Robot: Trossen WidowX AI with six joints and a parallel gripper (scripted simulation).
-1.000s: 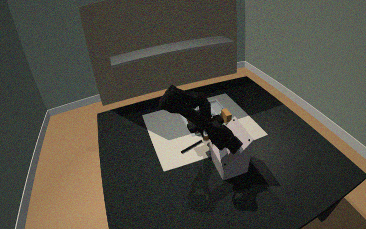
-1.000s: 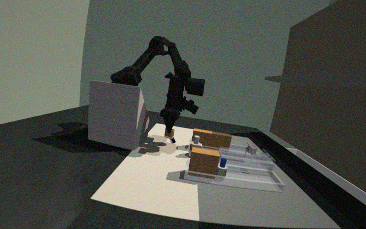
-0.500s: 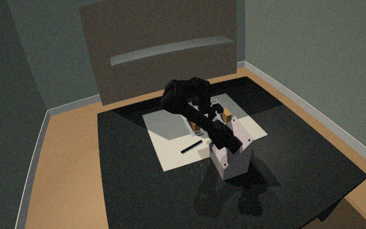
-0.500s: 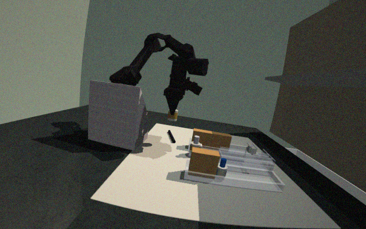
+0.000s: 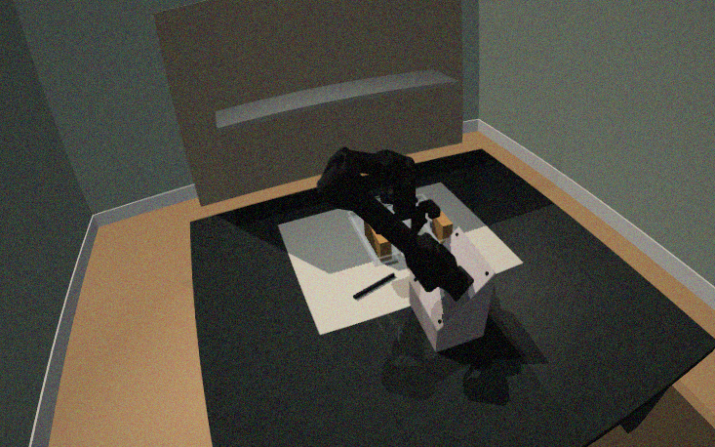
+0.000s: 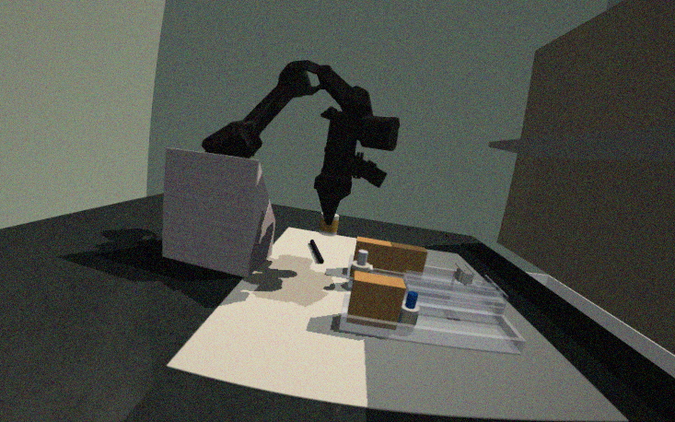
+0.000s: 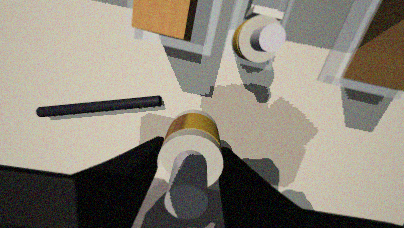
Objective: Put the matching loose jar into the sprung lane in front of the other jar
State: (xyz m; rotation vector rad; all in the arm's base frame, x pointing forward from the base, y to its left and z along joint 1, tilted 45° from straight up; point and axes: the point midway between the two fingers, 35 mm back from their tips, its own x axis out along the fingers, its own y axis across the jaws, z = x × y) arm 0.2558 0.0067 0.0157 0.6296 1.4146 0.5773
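Now: the blue-capped jar 15 cm ahead of my gripper tip, 17 cm to the right of it and 7 cm below it. Round my gripper tip: black stick: 2 cm behind, 11 cm to the left, 10 cm below; shelf: 59 cm ahead, 2 cm to the right, 26 cm above.
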